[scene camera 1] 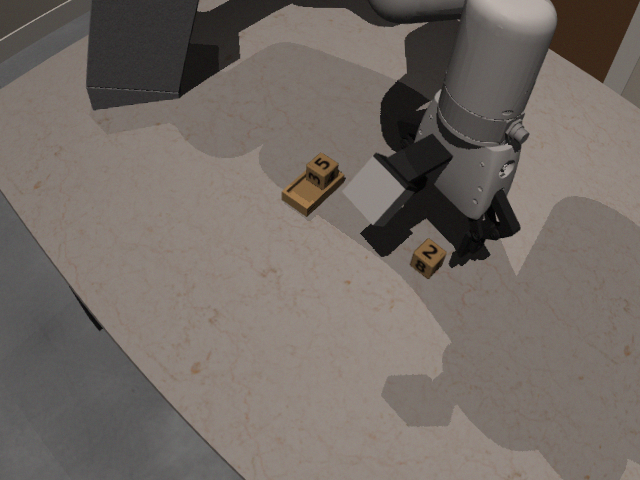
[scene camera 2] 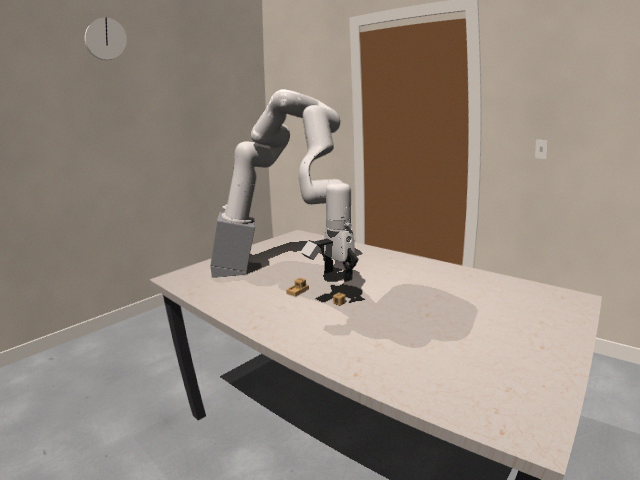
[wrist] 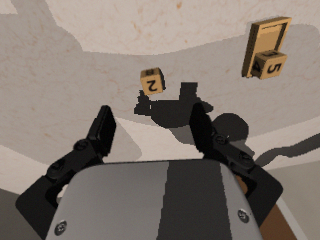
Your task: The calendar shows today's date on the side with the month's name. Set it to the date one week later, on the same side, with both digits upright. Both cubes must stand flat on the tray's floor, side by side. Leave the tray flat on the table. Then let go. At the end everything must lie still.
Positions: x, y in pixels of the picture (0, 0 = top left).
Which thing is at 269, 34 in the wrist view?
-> A wooden tray.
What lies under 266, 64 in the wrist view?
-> A wooden cube.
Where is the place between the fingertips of the gripper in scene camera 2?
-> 338, 276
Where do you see a wooden cube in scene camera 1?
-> At 321, 171
